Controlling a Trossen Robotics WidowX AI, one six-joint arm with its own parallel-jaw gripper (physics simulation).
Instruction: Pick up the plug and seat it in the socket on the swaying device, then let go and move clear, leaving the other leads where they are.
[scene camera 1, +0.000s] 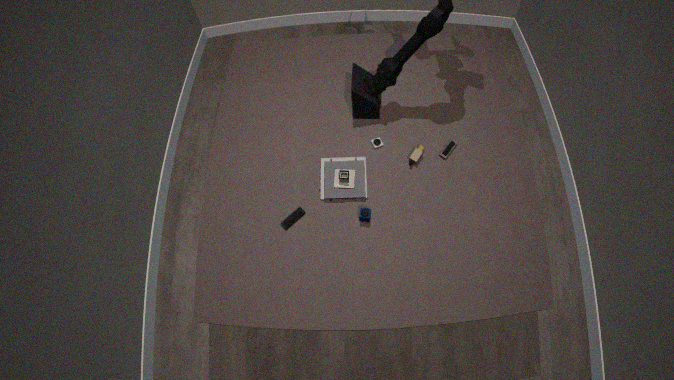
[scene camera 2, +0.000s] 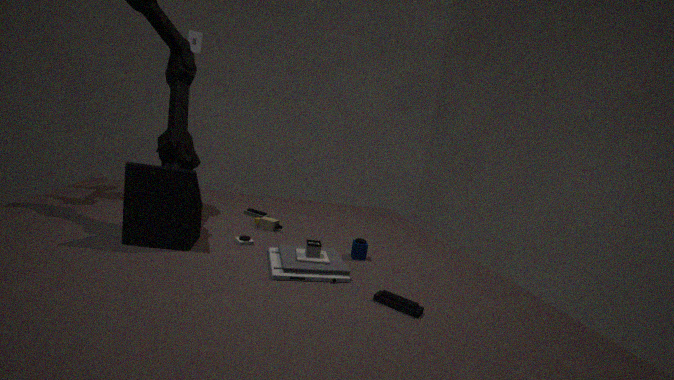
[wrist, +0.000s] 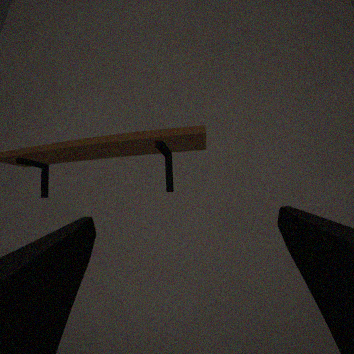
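Note:
The beige plug (scene camera 1: 416, 155) (scene camera 2: 269, 223), with a yellow part at one end and a black part at the other, lies on its side on the mat. The swaying device is a grey plate (scene camera 1: 357, 192) (scene camera 2: 290, 265) on a white base. A white pad on it carries a small upright square socket (scene camera 1: 344, 176) (scene camera 2: 313, 248) with a dark-rimmed opening; nothing sits in it. My gripper (wrist: 186, 221) is wide open and empty, facing the wall. It is outside both scene views, high up and away from the plug and device.
A blue block (scene camera 1: 365, 214) (scene camera 2: 359, 249) and a black bar (scene camera 1: 293, 218) (scene camera 2: 398, 303) lie near the device. A small white piece (scene camera 1: 377, 143) (scene camera 2: 244, 240) and a grey-black bar (scene camera 1: 448, 149) (scene camera 2: 256, 212) lie nearer the arm's base. A wooden shelf (wrist: 185, 141) is on the wall.

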